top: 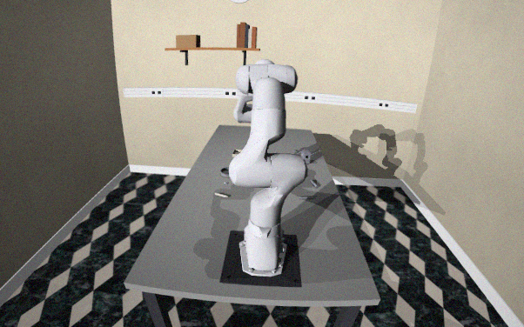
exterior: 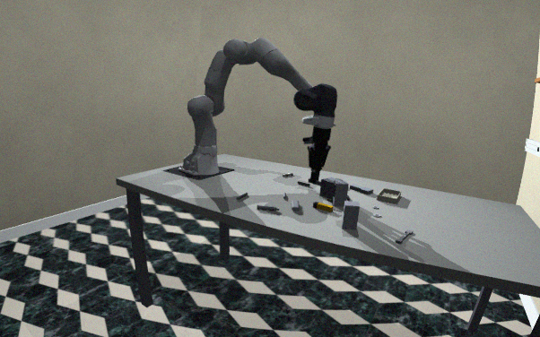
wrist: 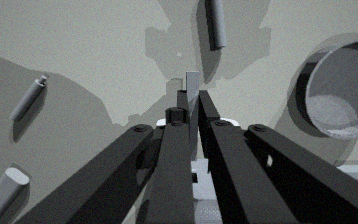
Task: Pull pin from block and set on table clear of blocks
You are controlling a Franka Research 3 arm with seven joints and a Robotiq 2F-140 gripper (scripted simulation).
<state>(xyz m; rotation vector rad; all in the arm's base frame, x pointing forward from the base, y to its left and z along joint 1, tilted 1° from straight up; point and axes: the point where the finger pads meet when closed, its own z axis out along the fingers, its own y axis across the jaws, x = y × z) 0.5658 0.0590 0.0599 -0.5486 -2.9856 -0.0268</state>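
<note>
Right now my hand is 1 cm short of the grey square pin and 3 cm above it. Round my hand: round dish 4 cm ahead, 16 cm to the left, 6 cm below; then grey block 8 cm ahead, 3 cm to the right, 3 cm below; then grey rod 7 cm behind, 5 cm to the left, 6 cm below.
</note>
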